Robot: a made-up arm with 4 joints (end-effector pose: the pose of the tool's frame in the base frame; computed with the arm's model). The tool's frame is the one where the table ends.
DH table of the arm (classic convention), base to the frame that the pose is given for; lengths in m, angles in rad. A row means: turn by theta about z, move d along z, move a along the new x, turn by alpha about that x. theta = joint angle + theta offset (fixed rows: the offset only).
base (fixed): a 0.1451  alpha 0  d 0  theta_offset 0.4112
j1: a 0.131  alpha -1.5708  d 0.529  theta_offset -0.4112
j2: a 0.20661  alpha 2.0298  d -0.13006  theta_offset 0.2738
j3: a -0.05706  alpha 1.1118  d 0.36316  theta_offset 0
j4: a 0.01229  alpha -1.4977  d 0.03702  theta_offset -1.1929
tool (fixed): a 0  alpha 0  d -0.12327  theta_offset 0.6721
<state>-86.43 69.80 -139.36 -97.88</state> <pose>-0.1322 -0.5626 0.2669 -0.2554 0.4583 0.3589 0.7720</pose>
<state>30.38 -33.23 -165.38 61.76</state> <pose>0.4573 0.0571 0.8677 0.2193 0.3786 -0.6380 0.6336</pose>
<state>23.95 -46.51 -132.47 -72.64</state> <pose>0.3876 -0.0964 1.0765 -0.8785 -0.4524 0.1359 0.0716</pose>
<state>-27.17 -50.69 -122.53 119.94</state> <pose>0.0786 -0.2277 0.8348 -0.1172 -0.0141 -0.7106 0.6936</pose>
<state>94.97 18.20 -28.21 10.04</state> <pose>0.3509 0.4038 0.7430 -0.3022 0.7064 0.4490 0.4561</pose>
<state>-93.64 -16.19 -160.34 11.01</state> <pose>-0.0655 -0.3901 0.8546 -0.5714 0.2112 0.6662 0.4303</pose>
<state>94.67 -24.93 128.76 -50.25</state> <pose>0.5325 0.4844 0.8931 0.6850 0.2128 -0.6919 0.0826</pose>
